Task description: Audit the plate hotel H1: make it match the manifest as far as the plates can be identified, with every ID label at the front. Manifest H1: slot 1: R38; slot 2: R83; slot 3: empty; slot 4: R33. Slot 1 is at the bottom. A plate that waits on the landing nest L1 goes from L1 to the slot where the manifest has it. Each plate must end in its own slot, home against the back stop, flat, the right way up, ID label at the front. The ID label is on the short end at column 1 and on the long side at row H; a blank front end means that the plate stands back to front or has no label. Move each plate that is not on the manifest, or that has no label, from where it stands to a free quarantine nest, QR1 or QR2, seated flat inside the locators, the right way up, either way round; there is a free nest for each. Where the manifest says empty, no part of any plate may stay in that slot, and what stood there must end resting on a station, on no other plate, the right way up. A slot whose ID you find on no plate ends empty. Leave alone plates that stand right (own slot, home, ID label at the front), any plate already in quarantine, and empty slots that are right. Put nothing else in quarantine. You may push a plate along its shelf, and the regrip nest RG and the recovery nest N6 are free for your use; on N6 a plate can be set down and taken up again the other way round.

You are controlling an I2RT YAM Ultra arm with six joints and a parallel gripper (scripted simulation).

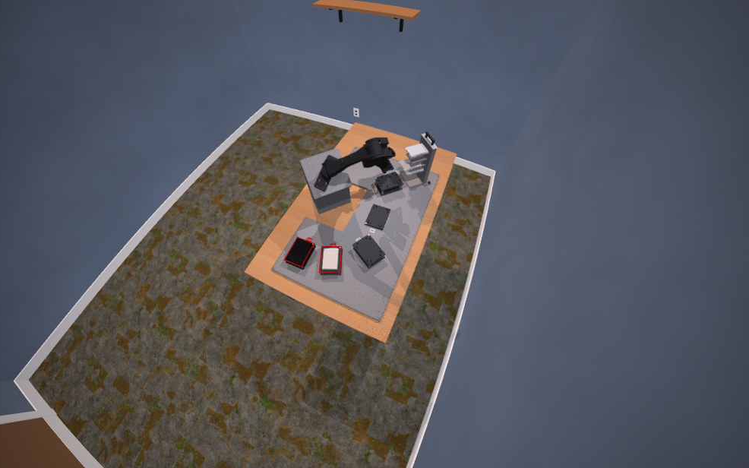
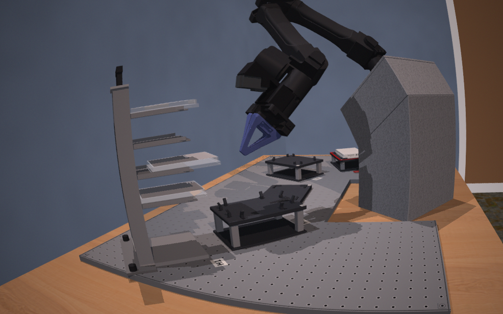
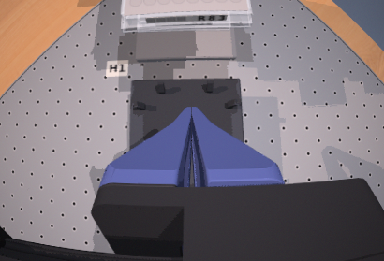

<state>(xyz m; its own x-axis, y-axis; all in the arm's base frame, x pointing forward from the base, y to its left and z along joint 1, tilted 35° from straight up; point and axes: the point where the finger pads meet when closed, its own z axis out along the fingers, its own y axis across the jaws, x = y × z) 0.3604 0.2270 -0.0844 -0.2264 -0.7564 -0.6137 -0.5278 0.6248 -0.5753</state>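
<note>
Right now my hand is 12 cm above the regrip nest RG and 1 cm past it. Also, from my hand: plate hotel H1 (19 cm ahead, 15 cm to the left, 1 cm below); then flat nest N6 (27 cm to the right, 17 cm below, 3 cm behind); then H1 tag (18 cm below, 15 cm to the left, 3 cm ahead).
</note>
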